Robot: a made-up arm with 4 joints. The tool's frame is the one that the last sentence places.
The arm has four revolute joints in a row. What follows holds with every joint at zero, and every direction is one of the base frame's. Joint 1 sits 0.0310 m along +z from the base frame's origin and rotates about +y. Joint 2 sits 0.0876 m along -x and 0.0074 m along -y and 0.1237 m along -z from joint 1 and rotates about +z. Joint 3 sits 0.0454 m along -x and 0.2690 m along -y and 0.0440 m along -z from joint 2 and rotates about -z. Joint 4 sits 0.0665 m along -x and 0.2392 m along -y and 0.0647 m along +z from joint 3 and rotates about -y. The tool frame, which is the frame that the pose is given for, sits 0.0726 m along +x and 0.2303 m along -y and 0.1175 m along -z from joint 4; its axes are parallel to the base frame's.
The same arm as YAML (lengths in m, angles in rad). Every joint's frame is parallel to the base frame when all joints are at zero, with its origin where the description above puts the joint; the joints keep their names.
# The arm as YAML. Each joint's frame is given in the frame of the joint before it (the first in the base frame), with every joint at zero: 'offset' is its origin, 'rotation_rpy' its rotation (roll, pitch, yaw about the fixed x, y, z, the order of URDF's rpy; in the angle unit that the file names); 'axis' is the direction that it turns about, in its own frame. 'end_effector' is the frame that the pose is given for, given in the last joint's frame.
length_unit: m
angle_unit: rad
chain:
  - id: joint 1
    offset: [0.0, 0.0, 0.031]
    rotation_rpy: [0.0, 0.0, 0.0]
    axis: "+y"
  - id: joint 2
    offset: [-0.0876, -0.0074, -0.1237]
    rotation_rpy: [0.0, 0.0, 0.0]
    axis: "+z"
  - id: joint 3
    offset: [-0.0454, -0.269, -0.044]
    rotation_rpy: [0.0, 0.0, 0.0]
    axis: "-z"
  - id: joint 4
    offset: [-0.0665, -0.2392, 0.0647]
    rotation_rpy: [0.0, 0.0, 0.0]
    axis: "-y"
end_effector:
  offset: [0.0726, -0.2303, -0.1175]
  rotation_rpy: [0.0, 0.0, 0.0]

